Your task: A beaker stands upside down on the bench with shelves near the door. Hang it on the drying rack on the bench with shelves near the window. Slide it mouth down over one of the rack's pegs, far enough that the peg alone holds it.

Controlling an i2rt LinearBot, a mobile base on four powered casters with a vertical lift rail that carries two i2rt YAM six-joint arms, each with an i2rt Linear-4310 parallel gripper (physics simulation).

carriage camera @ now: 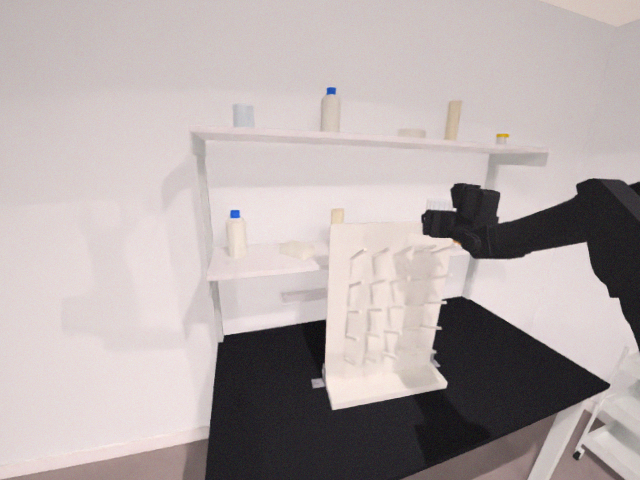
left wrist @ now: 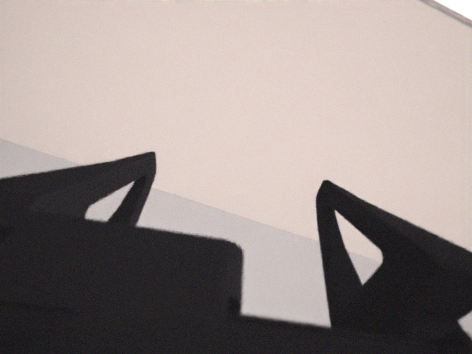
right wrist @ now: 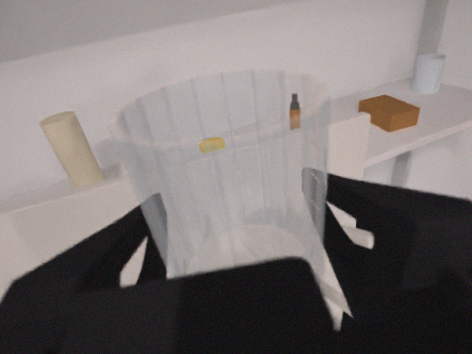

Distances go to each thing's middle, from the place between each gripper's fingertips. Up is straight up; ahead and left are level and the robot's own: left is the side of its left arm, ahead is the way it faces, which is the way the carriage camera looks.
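Labels:
There's a brown block [right wrist: 390,114] that sits 480 mm ahead of my right hand, 380 mm to the right of it and 200 mm below it. The clear beaker [right wrist: 230,168] is 20 mm behind that same right hand and 10 mm above it.
From my left hand, that clear beaker is 700 mm to the right, 610 mm ahead and 160 mm below.

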